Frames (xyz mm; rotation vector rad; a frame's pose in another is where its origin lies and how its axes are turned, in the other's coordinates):
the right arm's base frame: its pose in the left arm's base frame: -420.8 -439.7 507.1 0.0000 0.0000 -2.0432
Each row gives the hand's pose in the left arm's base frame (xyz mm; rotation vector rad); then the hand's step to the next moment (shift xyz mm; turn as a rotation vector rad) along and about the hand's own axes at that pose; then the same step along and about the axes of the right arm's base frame.
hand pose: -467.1 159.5 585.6 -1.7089 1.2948 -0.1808
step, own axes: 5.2 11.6 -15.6 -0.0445 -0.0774 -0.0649
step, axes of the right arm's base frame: 18.6 -7.4 -2.3 0.0056 -0.0045 0.1101
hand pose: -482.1 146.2 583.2 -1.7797 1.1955 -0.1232
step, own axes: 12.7 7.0 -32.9 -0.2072 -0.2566 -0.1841
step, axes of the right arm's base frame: 35.1 0.1 7.6 -0.0335 -0.0573 0.3718
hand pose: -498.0 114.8 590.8 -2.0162 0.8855 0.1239
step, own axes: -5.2 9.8 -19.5 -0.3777 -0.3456 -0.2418
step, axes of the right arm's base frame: 20.5 -6.0 6.7 -0.0643 -0.1671 0.5371
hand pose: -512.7 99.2 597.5 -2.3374 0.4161 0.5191
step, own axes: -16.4 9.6 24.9 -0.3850 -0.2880 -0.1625
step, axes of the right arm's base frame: -0.3 -27.8 -14.5 -0.0548 -0.2192 0.4544
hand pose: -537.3 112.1 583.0 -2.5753 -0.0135 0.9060
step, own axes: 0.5 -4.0 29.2 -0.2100 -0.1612 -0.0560
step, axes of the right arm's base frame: -5.5 -21.5 -19.4 -0.0354 -0.1439 0.2264
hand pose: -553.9 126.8 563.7 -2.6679 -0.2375 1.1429
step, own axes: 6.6 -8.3 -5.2 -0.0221 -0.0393 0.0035
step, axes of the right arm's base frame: -11.4 3.0 1.2 -0.0203 -0.0328 0.0236
